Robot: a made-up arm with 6 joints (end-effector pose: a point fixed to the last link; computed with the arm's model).
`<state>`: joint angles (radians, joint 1 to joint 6).
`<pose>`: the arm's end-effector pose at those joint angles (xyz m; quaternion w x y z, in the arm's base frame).
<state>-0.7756 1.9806 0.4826 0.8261 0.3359 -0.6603</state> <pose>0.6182 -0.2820 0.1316 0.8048 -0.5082 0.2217 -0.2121</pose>
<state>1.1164 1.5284 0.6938 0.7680 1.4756 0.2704</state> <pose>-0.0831 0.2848 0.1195 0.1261 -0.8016 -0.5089 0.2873</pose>
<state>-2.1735 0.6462 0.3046 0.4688 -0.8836 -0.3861</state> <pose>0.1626 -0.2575 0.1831 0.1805 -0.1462 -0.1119 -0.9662</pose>
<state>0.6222 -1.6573 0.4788 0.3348 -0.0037 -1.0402</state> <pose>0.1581 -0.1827 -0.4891 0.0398 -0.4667 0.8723 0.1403</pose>
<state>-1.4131 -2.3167 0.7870 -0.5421 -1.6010 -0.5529</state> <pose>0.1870 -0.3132 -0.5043 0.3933 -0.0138 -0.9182 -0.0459</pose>
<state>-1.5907 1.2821 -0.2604 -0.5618 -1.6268 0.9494</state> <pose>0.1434 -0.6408 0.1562 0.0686 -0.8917 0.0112 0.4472</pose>
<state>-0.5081 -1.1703 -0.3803 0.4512 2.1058 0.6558</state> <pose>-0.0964 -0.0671 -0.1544 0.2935 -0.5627 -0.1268 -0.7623</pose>
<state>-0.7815 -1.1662 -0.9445 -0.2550 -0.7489 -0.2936</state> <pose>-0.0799 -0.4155 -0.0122 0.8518 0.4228 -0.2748 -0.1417</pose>
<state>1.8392 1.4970 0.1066 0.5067 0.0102 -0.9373</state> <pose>-0.1422 0.2665 0.2516 0.7005 -0.1857 -0.4112 0.5530</pose>
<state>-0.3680 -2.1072 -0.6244 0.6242 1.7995 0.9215</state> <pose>0.1060 -0.3625 -0.4211 0.5656 -0.1270 -0.4807 -0.6579</pose>
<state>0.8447 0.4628 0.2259 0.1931 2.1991 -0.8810</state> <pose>-0.1003 0.1816 0.2089 0.0024 0.6188 0.6326 -0.4657</pose>
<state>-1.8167 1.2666 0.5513 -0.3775 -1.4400 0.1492</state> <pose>0.2493 -0.5666 0.1509 0.0336 0.4561 0.3157 -0.8313</pose>
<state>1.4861 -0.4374 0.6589 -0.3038 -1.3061 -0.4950</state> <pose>-0.0167 -0.2569 -0.0124 0.8067 0.4189 -0.1329 0.3952</pose>
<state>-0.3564 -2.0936 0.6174 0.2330 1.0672 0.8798</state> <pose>0.2448 -0.1238 -0.5525 0.3086 -0.1487 -0.5495 -0.7620</pose>
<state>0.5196 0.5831 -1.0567 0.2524 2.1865 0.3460</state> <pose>0.4487 -0.0544 0.3324 0.5246 -0.8179 0.1096 0.2091</pose>
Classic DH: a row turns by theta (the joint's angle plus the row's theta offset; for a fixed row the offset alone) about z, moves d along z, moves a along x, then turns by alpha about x. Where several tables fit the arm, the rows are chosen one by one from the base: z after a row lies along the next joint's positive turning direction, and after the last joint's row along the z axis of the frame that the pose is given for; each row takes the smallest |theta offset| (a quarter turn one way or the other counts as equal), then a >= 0, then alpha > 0; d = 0 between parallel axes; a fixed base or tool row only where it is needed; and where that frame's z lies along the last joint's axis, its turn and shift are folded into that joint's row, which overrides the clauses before.
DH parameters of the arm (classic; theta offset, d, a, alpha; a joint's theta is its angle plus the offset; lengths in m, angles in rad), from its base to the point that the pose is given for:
base (fixed): -0.7821 0 0.1711 0
joint 1: 0.8672 -0.1006 0.2235 -1.9347
joint 2: 1.4426 0.0019 -0.0357 -1.8388
joint 3: -0.3759 -0.0036 -0.169 -1.1901
joint 4: -0.0226 -0.1026 -0.1275 1.5708
joint 5: 0 0.2654 -0.0402 1.5708
joint 6: 1.4843 -0.1142 -0.0418 -1.0736
tool (fixed): 2.8477 0.0332 0 0

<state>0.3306 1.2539 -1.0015 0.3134 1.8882 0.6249</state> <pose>0.6468 -0.0857 0.2308 0.3432 -0.7214 0.5811 0.1557</pose>
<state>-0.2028 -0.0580 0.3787 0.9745 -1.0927 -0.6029</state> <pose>0.1308 -0.1145 -0.0958 0.6648 0.2731 -0.6873 -0.1047</pose>
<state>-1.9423 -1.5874 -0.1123 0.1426 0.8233 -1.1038</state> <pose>0.0236 0.1371 -0.3592 0.1081 0.8277 0.5308 0.1465</pose>
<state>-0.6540 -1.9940 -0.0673 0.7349 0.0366 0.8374</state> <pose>0.1812 -0.3332 -0.3898 0.5515 -0.2069 -0.7923 -0.1589</pose>
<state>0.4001 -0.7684 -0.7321 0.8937 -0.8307 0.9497</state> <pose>0.1630 -0.1685 -0.1227 0.7327 0.3881 -0.1992 0.5223</pose>
